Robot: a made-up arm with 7 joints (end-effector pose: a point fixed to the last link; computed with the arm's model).
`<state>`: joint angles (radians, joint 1 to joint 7).
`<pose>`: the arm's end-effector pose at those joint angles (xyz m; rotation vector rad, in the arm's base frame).
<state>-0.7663 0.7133 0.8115 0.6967 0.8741 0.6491 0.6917</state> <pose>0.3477 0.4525 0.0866 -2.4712 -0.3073 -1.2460</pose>
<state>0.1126 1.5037 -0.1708 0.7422 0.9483 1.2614 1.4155</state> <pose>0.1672 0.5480 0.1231 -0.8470 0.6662 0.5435</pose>
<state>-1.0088 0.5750 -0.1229 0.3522 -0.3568 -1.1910 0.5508</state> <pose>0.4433 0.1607 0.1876 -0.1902 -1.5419 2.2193</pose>
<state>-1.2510 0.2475 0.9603 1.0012 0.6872 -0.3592 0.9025</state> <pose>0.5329 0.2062 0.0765 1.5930 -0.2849 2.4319</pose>
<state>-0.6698 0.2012 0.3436 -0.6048 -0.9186 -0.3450 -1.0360</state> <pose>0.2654 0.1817 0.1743 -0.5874 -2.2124 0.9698</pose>
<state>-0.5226 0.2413 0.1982 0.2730 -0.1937 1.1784 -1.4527</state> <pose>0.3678 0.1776 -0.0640 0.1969 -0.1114 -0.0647</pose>
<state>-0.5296 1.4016 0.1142 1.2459 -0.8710 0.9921 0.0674</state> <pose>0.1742 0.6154 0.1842 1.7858 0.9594 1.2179</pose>
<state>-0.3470 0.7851 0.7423 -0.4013 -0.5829 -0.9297 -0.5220</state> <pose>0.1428 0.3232 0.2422 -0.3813 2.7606 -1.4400</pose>
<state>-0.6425 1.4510 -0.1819 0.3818 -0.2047 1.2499 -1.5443</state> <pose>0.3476 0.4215 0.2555 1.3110 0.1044 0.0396</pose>
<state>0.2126 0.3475 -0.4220 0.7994 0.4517 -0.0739 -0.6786</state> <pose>-0.0348 0.1260 -0.2853 1.1185 -0.3566 -0.7979</pose>
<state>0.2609 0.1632 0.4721 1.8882 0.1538 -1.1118 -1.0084</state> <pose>-0.2911 0.1431 -0.2120 0.8869 0.1247 0.2531</pose>
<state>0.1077 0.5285 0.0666 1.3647 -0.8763 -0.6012 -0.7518</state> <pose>-0.1043 0.3943 -0.1968 1.4418 0.0091 0.9266</pose>
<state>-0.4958 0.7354 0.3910 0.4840 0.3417 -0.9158 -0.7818</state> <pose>0.3170 0.3431 0.0677 1.4594 -2.0723 0.1815</pose>
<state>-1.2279 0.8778 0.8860 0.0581 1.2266 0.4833 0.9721</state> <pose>0.2638 0.3709 0.3957 -0.9968 -0.2788 -1.5633</pose>
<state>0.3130 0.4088 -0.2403 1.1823 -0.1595 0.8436 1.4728</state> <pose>-0.1995 0.2844 -0.2554 -2.5464 -0.2292 0.9768</pose>
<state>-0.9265 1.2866 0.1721 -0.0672 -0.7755 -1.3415 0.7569</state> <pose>0.2442 0.3056 0.3964 -1.0089 -1.7737 2.2599</pose>
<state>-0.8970 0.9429 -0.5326 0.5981 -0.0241 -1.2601 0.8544</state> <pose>0.4351 0.2289 0.1057 0.5212 -2.0122 1.7796</pose>
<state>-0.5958 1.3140 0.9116 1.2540 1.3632 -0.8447 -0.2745</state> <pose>0.2114 0.5641 0.1771 2.5834 -1.2487 -0.0482</pose>
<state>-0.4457 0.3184 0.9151 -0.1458 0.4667 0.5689 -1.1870</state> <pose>0.2190 0.3333 0.0841 1.4087 -0.6714 0.7700</pose>
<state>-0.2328 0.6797 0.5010 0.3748 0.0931 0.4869 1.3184</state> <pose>0.2424 0.4220 0.0129 -2.1573 -0.1915 -1.4342</pose>
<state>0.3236 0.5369 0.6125 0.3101 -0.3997 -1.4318 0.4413</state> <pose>-0.0143 0.3956 0.0059 1.3017 -1.5065 2.4042</pose>
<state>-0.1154 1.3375 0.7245 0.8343 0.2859 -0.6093 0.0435</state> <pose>0.1705 0.5395 0.2574 -2.5401 1.4842 -0.9342</pose>
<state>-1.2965 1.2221 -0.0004 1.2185 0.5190 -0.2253 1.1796</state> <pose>0.4159 0.4652 0.3111 -1.5376 0.6426 -1.5784</pose>
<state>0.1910 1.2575 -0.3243 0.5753 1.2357 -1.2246 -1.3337</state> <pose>0.0476 0.4219 -0.0533 0.0607 -0.5491 -2.4040</pose>
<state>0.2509 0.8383 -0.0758 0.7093 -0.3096 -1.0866 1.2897</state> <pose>0.0455 0.4106 -0.0864 2.0605 -0.7506 2.2149</pose>
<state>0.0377 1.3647 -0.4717 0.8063 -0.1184 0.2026 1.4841</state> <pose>0.1528 0.5302 0.0102 -2.1176 0.8323 -0.3455</pose>
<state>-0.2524 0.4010 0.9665 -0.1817 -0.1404 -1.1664 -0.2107</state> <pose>0.1074 0.3345 0.1058 -0.9119 2.1215 -1.7709</pose>
